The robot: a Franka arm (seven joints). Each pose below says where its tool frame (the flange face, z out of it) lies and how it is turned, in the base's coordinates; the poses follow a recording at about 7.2 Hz.
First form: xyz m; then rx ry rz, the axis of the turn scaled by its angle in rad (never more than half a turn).
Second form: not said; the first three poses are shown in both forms.
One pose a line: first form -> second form
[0.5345, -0.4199, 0.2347, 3.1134, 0.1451, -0.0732] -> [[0.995, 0.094, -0.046, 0.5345], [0.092, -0.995, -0.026, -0.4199], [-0.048, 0.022, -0.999, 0.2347], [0, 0, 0, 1]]
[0.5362, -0.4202, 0.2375, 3.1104, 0.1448, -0.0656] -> [[0.995, 0.093, -0.041, 0.5362], [0.092, -0.995, -0.029, -0.4202], [-0.043, 0.025, -0.999, 0.2375], [0, 0, 0, 1]]
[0.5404, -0.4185, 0.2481, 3.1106, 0.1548, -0.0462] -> [[0.995, 0.100, -0.028, 0.5404], [0.099, -0.995, -0.028, -0.4185], [-0.031, 0.025, -0.999, 0.2481], [0, 0, 0, 1]]
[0.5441, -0.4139, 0.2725, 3.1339, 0.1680, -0.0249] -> [[0.994, 0.107, -0.016, 0.5441], [0.107, -0.994, -0.004, -0.4139], [-0.016, 0.002, -1.000, 0.2725], [0, 0, 0, 1]]
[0.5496, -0.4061, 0.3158, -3.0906, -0.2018, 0.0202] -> [[0.991, 0.130, -0.016, 0.5496], [0.130, -0.991, 0.043, -0.4061], [-0.010, -0.045, -0.999, 0.3158], [0, 0, 0, 1]]
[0.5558, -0.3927, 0.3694, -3.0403, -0.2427, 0.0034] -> [[0.987, 0.158, -0.009, 0.5558], [0.158, -0.983, 0.091, -0.3927], [0.005, -0.091, -0.996, 0.3694], [0, 0, 0, 1]]
